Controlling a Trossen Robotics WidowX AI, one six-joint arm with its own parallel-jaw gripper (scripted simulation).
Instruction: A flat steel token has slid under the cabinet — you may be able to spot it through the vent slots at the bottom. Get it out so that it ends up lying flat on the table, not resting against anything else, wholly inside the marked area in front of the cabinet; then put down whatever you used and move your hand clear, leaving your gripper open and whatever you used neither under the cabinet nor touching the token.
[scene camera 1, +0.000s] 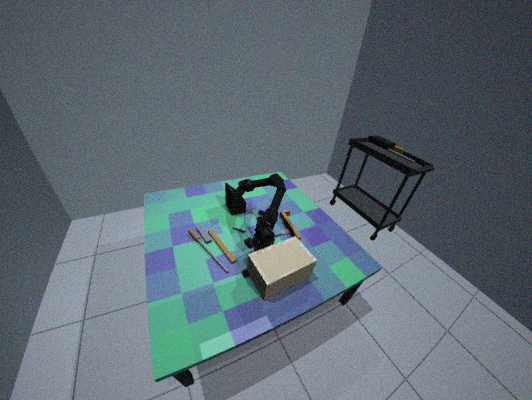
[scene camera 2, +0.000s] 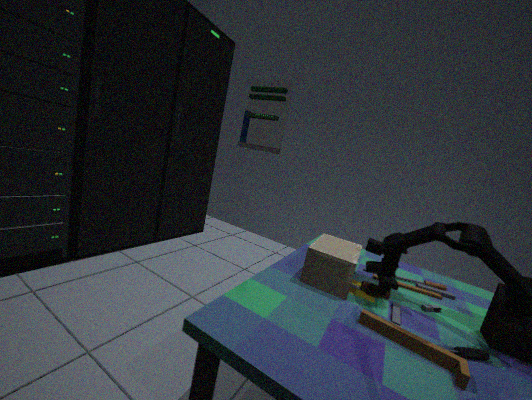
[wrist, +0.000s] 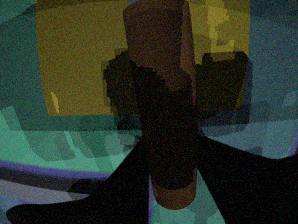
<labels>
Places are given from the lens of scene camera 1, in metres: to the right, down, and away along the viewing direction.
beige cabinet (scene camera 1: 272, 270): 0.03, 0.33, 0.92
</labels>
